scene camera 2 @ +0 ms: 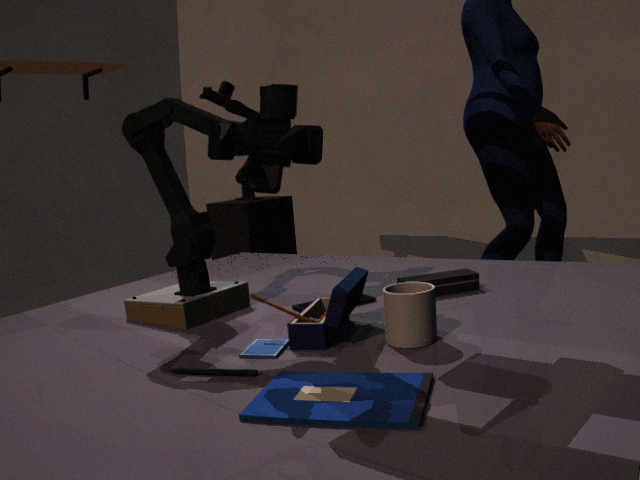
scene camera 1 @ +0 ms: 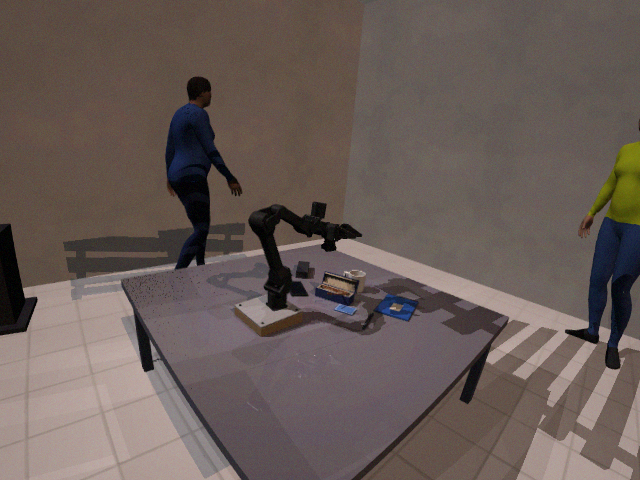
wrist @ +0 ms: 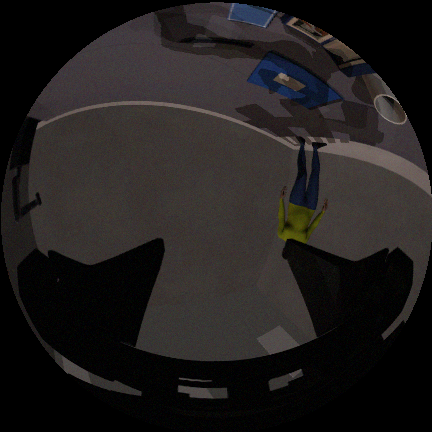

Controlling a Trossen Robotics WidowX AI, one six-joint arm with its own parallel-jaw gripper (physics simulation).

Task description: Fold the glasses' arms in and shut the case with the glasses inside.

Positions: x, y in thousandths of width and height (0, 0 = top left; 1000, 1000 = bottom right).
Scene:
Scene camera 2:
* my gripper: 390, 299
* small blue card: 407, 726, on the table
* beige cup: 640, 643, on the table
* dark flat box: 724, 584, on the table
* blue glasses case: 543, 614
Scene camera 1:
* my gripper: 562, 493
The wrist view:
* my gripper: 524, 568
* blue notebook: 638, 168, on the table

